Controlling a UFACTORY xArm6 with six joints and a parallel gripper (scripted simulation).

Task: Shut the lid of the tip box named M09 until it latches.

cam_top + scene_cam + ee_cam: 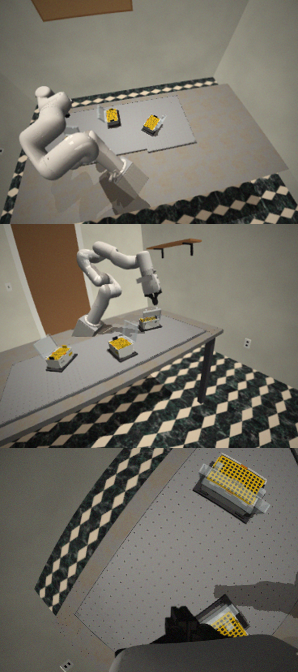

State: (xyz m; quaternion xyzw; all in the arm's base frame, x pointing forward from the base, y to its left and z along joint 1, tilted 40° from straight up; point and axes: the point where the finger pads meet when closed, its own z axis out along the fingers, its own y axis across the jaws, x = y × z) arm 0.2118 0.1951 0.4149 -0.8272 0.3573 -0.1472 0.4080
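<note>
My hand is 110 mm above the lid and 70 mm past it. Also, from my hand: tip box 140 mm below, 120 mm behind.
</note>
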